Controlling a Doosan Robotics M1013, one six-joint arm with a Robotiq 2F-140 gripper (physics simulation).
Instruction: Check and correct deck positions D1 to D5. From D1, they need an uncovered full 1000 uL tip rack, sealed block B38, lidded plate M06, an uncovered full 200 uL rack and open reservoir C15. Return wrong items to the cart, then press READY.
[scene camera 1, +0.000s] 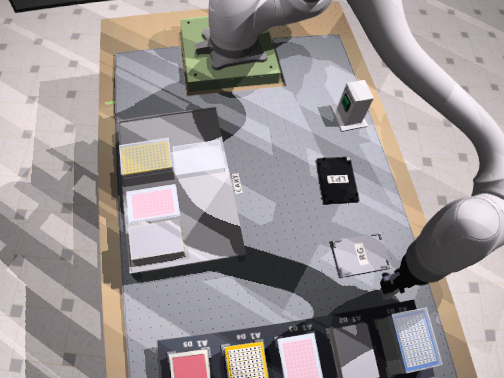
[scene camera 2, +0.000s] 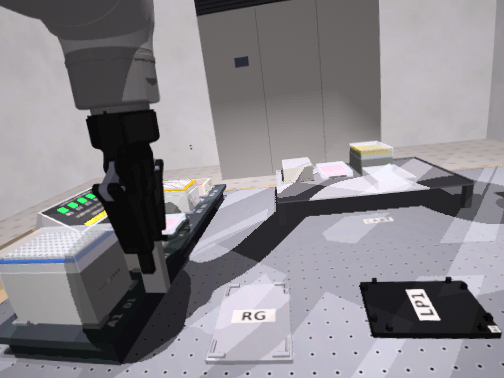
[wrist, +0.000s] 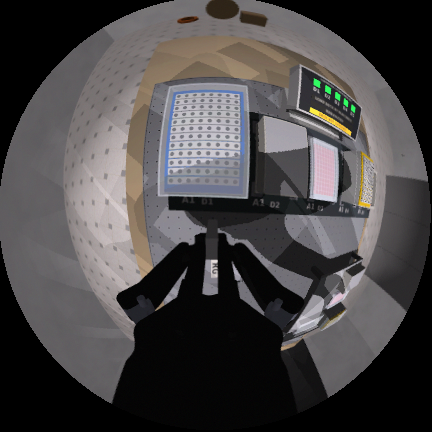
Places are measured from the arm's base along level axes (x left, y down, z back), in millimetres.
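Pixels of known places: gripper, fingertip midpoint: (scene camera 1: 384, 294) (scene camera 2: 158, 289) (wrist: 212, 227); arm's base, origin of the base link: (scene camera 1: 233, 46).
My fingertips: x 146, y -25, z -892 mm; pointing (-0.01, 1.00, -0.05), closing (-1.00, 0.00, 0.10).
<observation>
For each thing: its top centre in the pictures, then the offset to it from my fingertips. "spot": a spot on its surface instead.
- blue-rimmed tip rack, middle of its top: (wrist: 203, 129) (scene camera 2: 54, 239) (scene camera 1: 417, 339) dx -4, dy -89, dz -125 mm
- yellow-rimmed rack, middle of its top: (scene camera 1: 248, 373) (scene camera 2: 167, 183) (wrist: 369, 180) dx -375, dy -56, dz -84 mm
- red-topped reservoir, surface spot: (scene camera 1: 190, 366) spot: dx -491, dy -1, dz -34 mm
- screen, surface spot: (wrist: 327, 102) spot: dx -239, dy -51, dz -231 mm
- cart, middle of its top: (scene camera 1: 176, 181) (scene camera 2: 357, 174) (wrist: 323, 309) dx -425, dy -2, dz +424 mm
- covered yellow rack, middle of its top: (scene camera 1: 145, 155) (scene camera 2: 369, 145) (wrist: 334, 320) dx -489, dy -67, dz +483 mm
- clear lid, middle of its top: (scene camera 1: 198, 156) (scene camera 2: 386, 171) (wrist: 308, 324) dx -354, dy -21, dz +473 mm
- Nest RG, middle of its top: (scene camera 2: 253, 312) (wrist: 215, 269) (scene camera 1: 361, 253) dx +5, dy +50, dz +125 mm
- upright device, middle of its top: (scene camera 1: 360, 90) dx +145, dy -66, dz +558 mm
My gripper (scene camera 1: 387, 289) (scene camera 2: 152, 275) (wrist: 212, 227) is shut and empty, low in front of D1. At D1 a blue-rimmed tip rack (scene camera 1: 416, 340) (scene camera 2: 60, 280) (wrist: 206, 140) has a clear cover over its top. D2 holds a pale block (scene camera 1: 357, 347) (wrist: 284, 135), partly shaded. D3 holds a pink plate (scene camera 1: 299, 356) (wrist: 324, 170). D4 holds a yellow-rimmed rack (scene camera 1: 245, 359) (wrist: 367, 180) without a visible cover; its fill is too small to judge. D5 holds a red-topped reservoir (scene camera 1: 190, 366). The screen (wrist: 327, 102) shows green D1 to D5 lights and a yellow bar. Labels B38, M06 and C15 are unreadable.
The cart (scene camera 1: 212, 210) (scene camera 2: 350, 194) bears a covered yellow rack (scene camera 1: 146, 157) (scene camera 2: 371, 151), a clear lid (scene camera 1: 199, 158), a pink plate (scene camera 1: 152, 203) and a pale block (scene camera 1: 156, 240). Nest RG (scene camera 1: 346, 257) (scene camera 2: 252, 340), black LP1 (scene camera 1: 337, 192) (scene camera 2: 390, 315) and an upright device (scene camera 1: 356, 102) stand nearby.
</observation>
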